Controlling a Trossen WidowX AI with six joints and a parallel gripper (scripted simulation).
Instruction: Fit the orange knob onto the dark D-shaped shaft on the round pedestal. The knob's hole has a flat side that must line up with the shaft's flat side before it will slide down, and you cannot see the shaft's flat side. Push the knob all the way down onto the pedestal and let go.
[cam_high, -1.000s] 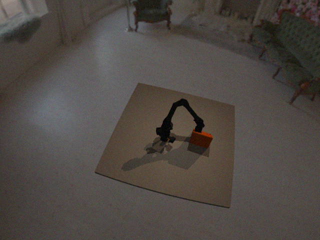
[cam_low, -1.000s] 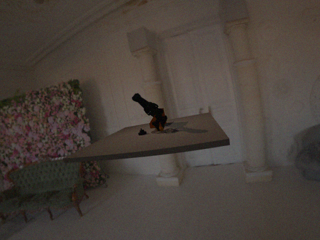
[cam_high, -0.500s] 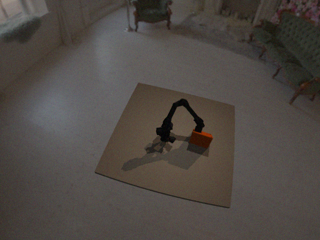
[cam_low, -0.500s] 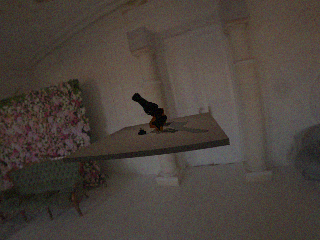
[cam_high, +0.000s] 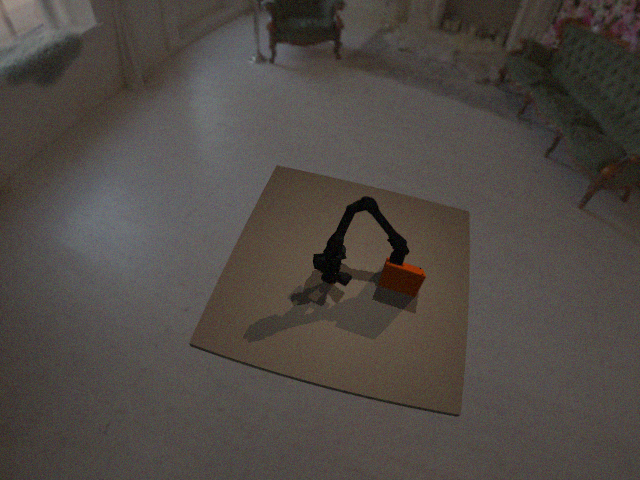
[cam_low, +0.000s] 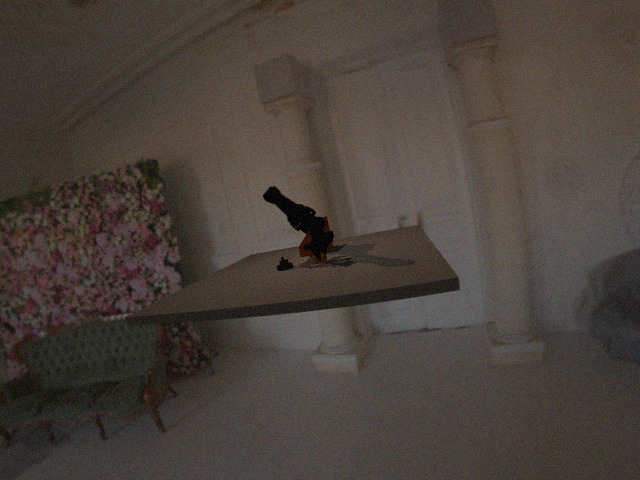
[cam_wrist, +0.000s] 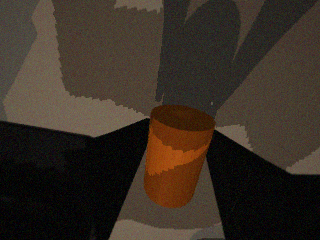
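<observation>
Now: the dark round pedestal 20 cm to the right of my gripper tip, 2 cm ahead of it and 2 cm above it. From my gripper tip the other things lie so: orange knob (1 cm to the right, 1 cm above).
</observation>
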